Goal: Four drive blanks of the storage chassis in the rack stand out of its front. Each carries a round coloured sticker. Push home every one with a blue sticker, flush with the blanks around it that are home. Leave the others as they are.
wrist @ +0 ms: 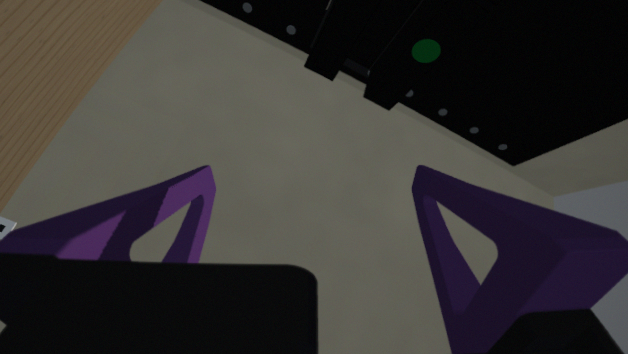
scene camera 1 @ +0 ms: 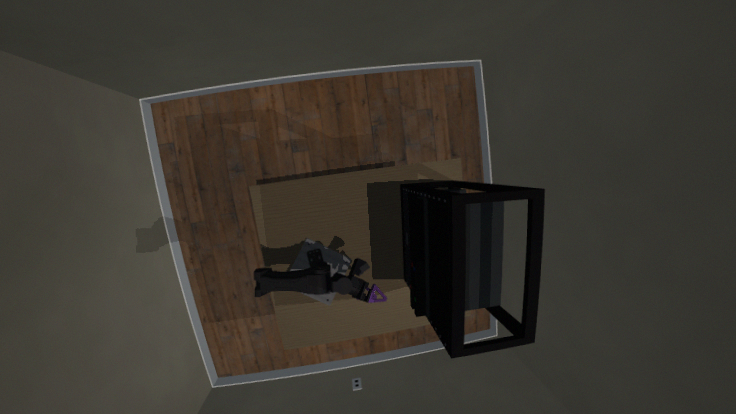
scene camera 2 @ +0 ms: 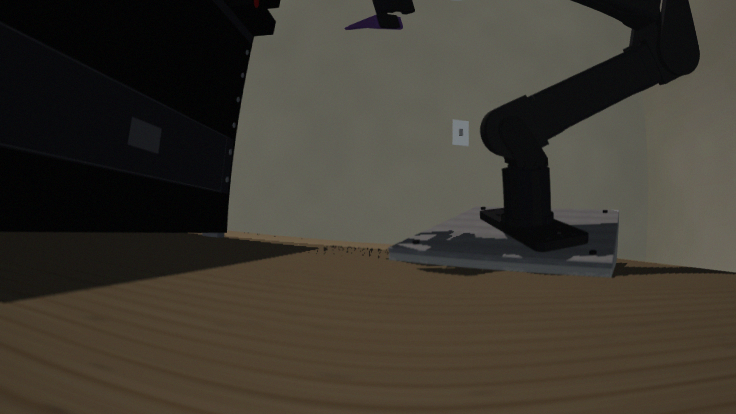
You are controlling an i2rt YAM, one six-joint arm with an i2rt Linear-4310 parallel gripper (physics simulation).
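The rack (scene camera 1: 535, 267) (scene camera 2: 239, 110) (wrist: 505, 155) is black and stands to the right in scene camera 1. The chassis front is very dark. A small red spot (scene camera 1: 412, 266) (scene camera 2: 256, 3) shows on it. In the wrist view a round green sticker (wrist: 426, 50) lies on a black face at the upper right, and two dark block ends stick out at the rack's edge. I cannot make out a blue sticker clearly, nor how far each blank stands out. My gripper (scene camera 1: 384, 293) (wrist: 313, 177) is open and empty, with purple fingers, in front of the rack and apart from it.
The arm's grey base plate (scene camera 1: 326, 298) (scene camera 2: 566, 262) sits on the wooden table top (scene camera 1: 308, 211) (scene camera 2: 360, 334). A pale label (scene camera 2: 144, 135) is on a lower panel of the rack. Wall outlets (scene camera 1: 356, 384) (scene camera 2: 460, 132) are on the walls behind.
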